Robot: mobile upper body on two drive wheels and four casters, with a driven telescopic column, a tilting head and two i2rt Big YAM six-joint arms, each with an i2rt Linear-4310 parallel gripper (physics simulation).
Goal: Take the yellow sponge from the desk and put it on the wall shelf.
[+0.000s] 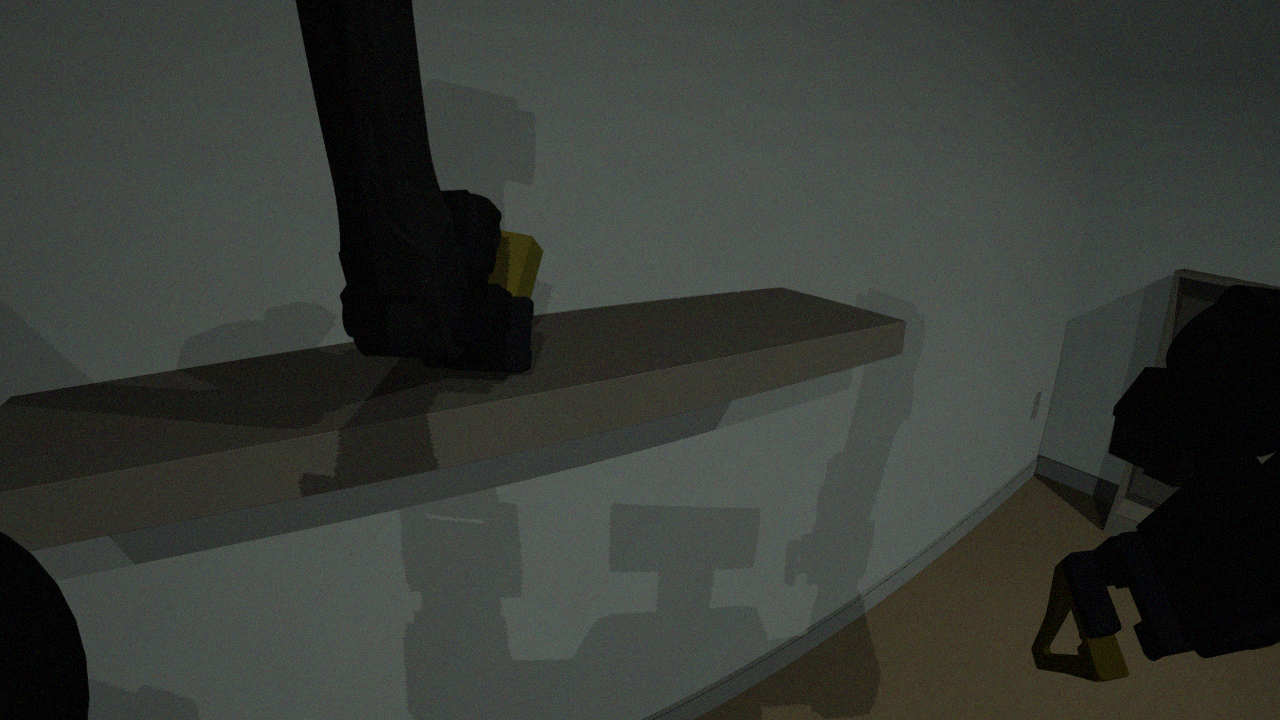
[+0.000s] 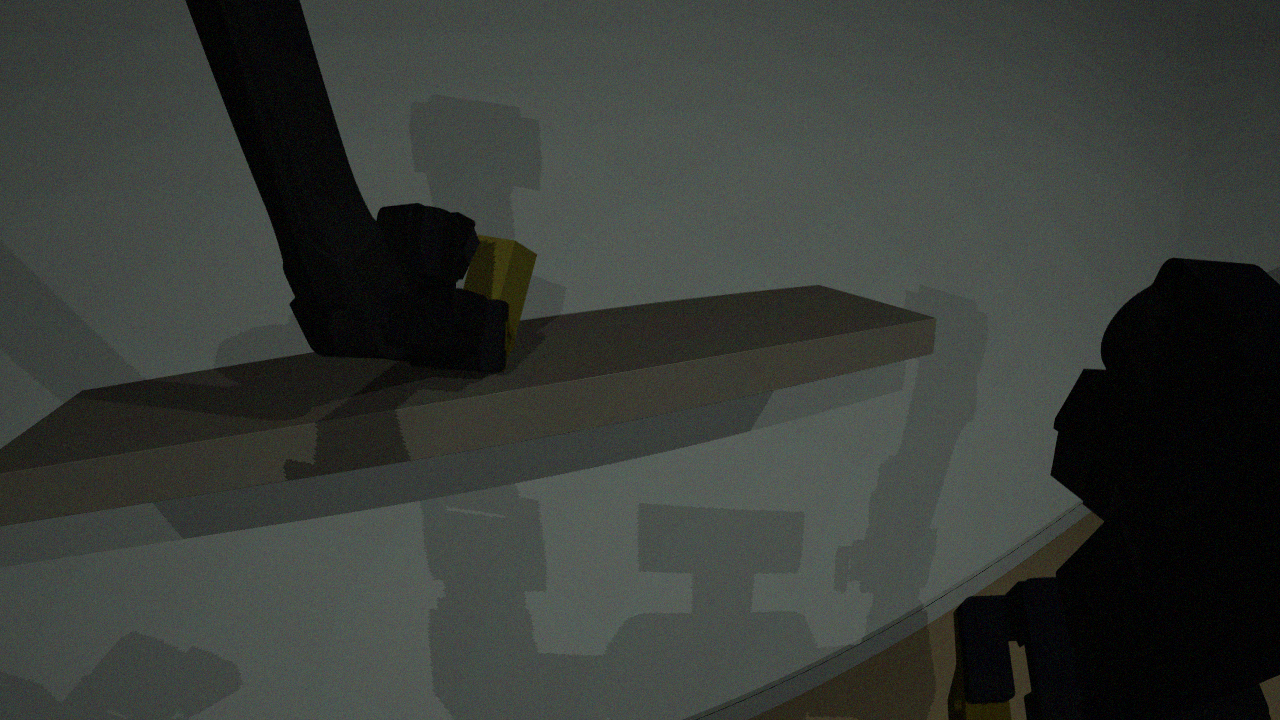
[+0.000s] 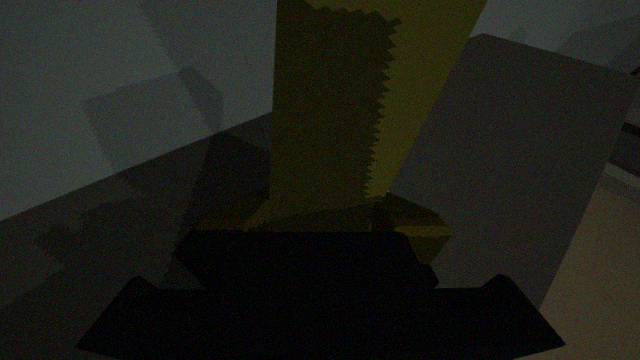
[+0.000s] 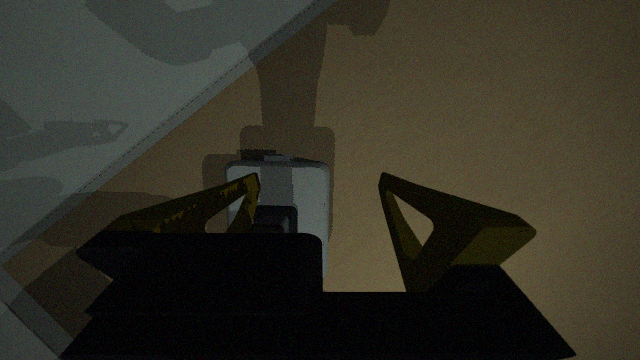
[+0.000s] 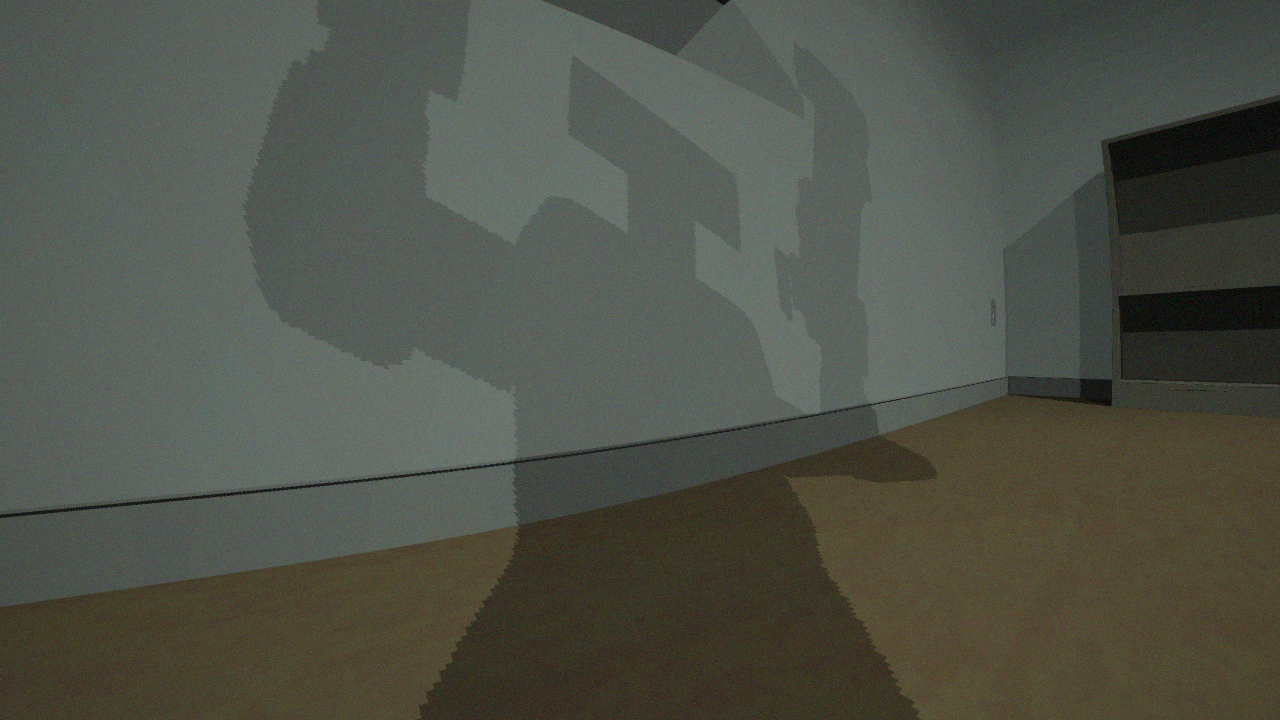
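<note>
The yellow sponge (image 1: 521, 262) (image 2: 508, 277) (image 3: 330, 110) is held tilted, roughly upright, over the middle of the wall shelf (image 1: 698, 333) (image 2: 707, 331) (image 3: 505, 150). Its lower end is at or just above the shelf's top; I cannot tell whether they touch. My left gripper (image 1: 506, 288) (image 2: 478, 284) (image 3: 319, 179) is shut on the sponge, low over the shelf, and its dark body hides part of the sponge. My right gripper (image 4: 319, 179) is open and empty, below and to the right of the shelf, over the floor. The desk does not show.
The wall (image 1: 671, 179) (image 5: 134, 268) runs behind the shelf, with shadows of the arms on it. A shelf cabinet (image 5: 1116, 268) stands at the far right. The white base (image 4: 312, 187) of the robot shows beneath my right gripper on the brown floor (image 4: 475, 100).
</note>
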